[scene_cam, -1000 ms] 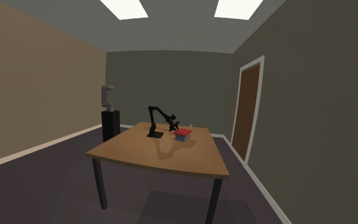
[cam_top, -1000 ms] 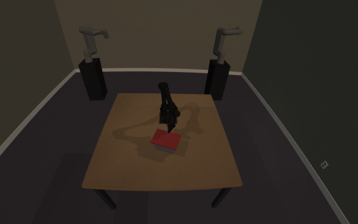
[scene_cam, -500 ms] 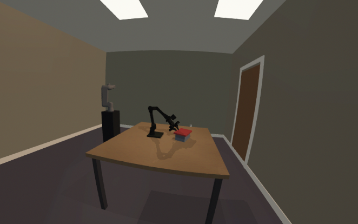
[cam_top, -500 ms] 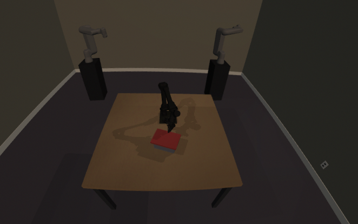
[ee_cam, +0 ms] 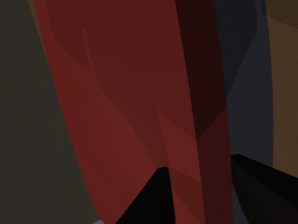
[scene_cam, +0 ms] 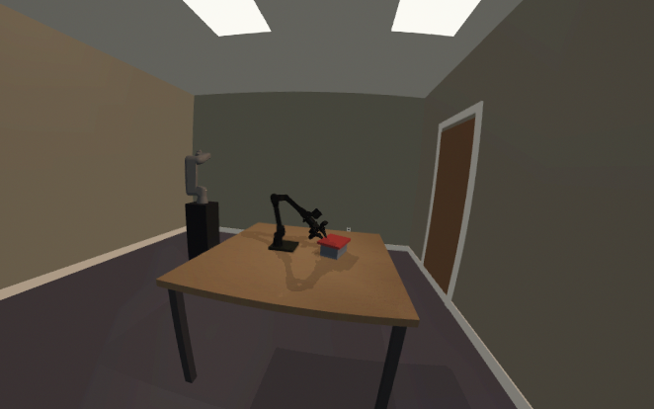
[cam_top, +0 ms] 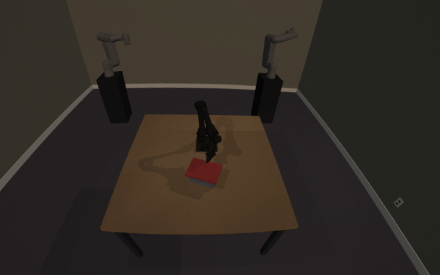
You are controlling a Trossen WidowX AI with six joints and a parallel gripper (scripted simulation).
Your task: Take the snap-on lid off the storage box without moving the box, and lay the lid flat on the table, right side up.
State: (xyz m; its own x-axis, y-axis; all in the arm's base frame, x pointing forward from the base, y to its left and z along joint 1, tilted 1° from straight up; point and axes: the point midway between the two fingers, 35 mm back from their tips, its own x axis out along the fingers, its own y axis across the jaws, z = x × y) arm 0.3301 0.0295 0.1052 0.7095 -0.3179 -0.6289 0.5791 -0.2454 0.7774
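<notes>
Right now the snap-on lid is 7 cm ahead of my gripper tip and 3 cm to the right of it. The rest, counted from my gripper tip: grey storage box: 7 cm ahead, 3 cm to the right, 5 cm below.
</notes>
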